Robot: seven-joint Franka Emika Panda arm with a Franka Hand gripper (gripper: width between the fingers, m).
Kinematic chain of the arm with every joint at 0, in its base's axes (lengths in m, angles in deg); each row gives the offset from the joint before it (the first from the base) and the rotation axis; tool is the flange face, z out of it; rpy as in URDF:
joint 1: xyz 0 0 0.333 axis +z
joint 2: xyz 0 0 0 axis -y
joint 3: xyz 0 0 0.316 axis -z
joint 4: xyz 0.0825 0 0 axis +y
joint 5: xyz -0.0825 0 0.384 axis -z
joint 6: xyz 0 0 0 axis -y
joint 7: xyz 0.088 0 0 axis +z
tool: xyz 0 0 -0.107 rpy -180 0 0
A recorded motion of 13 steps. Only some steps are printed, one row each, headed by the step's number.
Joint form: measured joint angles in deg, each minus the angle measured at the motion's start. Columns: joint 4, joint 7, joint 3, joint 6, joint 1, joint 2, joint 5.
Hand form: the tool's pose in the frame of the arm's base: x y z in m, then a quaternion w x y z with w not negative. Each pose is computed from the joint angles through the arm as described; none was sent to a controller.
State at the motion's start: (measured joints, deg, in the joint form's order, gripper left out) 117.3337 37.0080 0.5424 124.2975 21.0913 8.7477 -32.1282
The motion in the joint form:
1: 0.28 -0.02 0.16 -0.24 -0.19 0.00 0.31
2: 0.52 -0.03 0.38 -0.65 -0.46 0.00 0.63
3: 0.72 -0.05 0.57 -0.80 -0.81 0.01 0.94
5: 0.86 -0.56 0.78 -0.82 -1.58 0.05 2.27
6: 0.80 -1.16 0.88 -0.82 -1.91 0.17 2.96
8: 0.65 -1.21 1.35 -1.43 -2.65 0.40 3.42
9: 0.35 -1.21 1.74 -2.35 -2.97 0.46 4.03
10: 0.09 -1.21 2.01 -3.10 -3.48 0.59 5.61
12: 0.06 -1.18 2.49 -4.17 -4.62 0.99 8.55
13: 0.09 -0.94 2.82 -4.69 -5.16 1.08 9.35
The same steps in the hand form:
1: 0.4982 0.2051 0.5372 0.22511 -0.89529 -0.34882 -0.16158
2: 0.4989 0.2007 0.5343 0.22332 -0.89729 -0.34694 -0.15693
3: 0.5001 0.1956 0.5323 0.22093 -0.89938 -0.34397 -0.15487
5: 0.5031 0.1860 0.5310 0.21069 -0.90434 -0.33794 -0.15356
6: 0.5042 0.1817 0.5324 0.20584 -0.90718 -0.33301 -0.15414
8: 0.5066 0.1708 0.5347 0.20275 -0.91017 -0.32675 -0.15402
9: 0.5077 0.1646 0.5361 0.19971 -0.91171 -0.32609 -0.15022
10: 0.5090 0.1570 0.5378 0.18861 -0.91377 -0.32841 -0.14699
12: 0.5104 0.1404 0.5390 0.16701 -0.91837 -0.32994 -0.14088
13: 0.5114 0.1320 0.5384 0.16121 -0.92024 -0.32897 -0.13766

